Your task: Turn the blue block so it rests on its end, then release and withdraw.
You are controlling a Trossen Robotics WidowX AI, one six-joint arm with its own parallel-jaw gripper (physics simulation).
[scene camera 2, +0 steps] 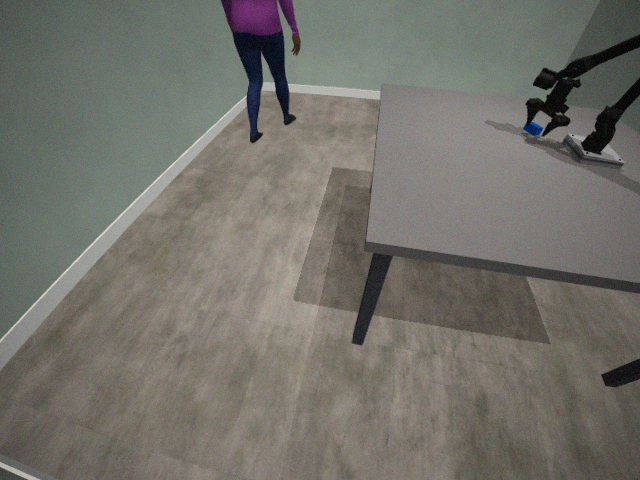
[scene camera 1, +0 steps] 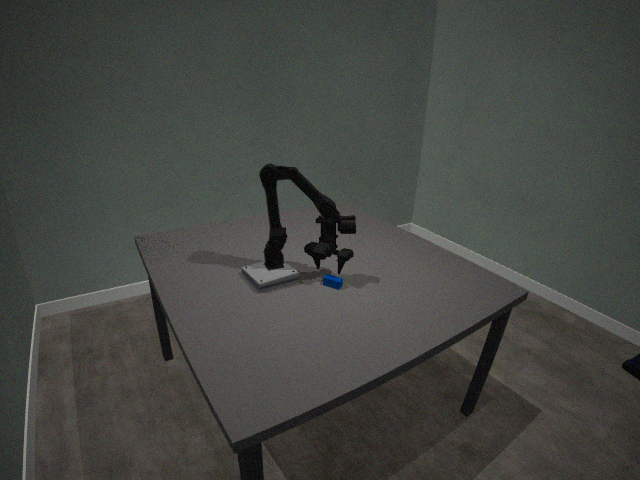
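The blue block (scene camera 1: 332, 281) (scene camera 2: 532, 128) lies flat on a long side on the grey table (scene camera 1: 320, 351) (scene camera 2: 465, 206), a little way from the arm's base. My gripper (scene camera 1: 328, 270) (scene camera 2: 536, 130) is open and points down, with nothing between its fingers. In the scene camera 1 view the fingertips show just above and behind the block. In the scene camera 2 view the block shows between the two fingertips in the picture. The exact gap between fingertips and block is too small to tell.
The arm's white base plate (scene camera 1: 269, 276) (scene camera 2: 594, 150) is near the block. A person in a purple top (scene camera 2: 255, 16) and blue trousers stands on the floor beyond the table. A dark shoe (scene camera 1: 631, 365) shows at the right edge of the scene camera 1 view.
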